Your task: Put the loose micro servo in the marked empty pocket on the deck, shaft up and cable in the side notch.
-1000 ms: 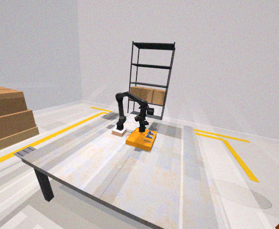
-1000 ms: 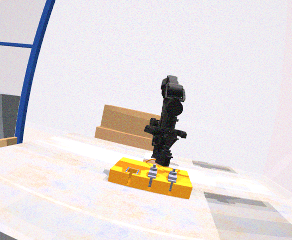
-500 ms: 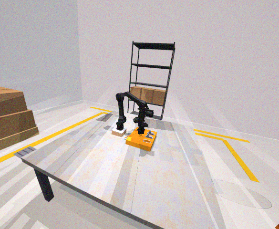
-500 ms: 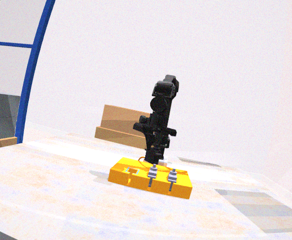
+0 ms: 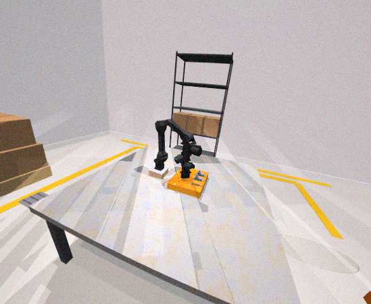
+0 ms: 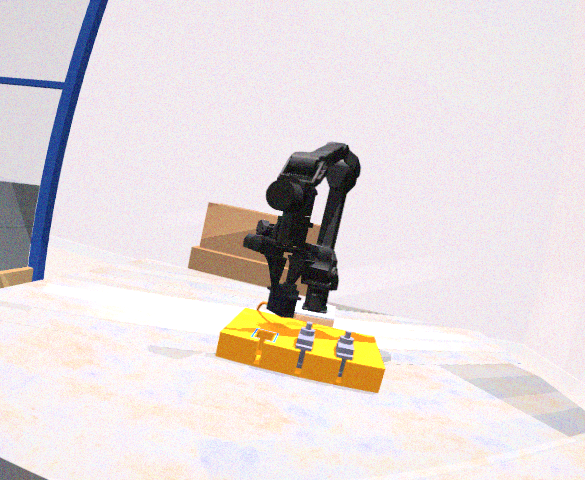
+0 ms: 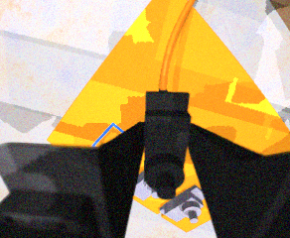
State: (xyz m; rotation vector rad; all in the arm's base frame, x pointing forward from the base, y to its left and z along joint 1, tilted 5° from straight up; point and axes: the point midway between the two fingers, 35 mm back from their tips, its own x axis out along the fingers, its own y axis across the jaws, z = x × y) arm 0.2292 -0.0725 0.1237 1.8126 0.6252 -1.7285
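My gripper tip is now 1 cm past the orange robot deck, 7 cm to the right of it and 10 cm above it.
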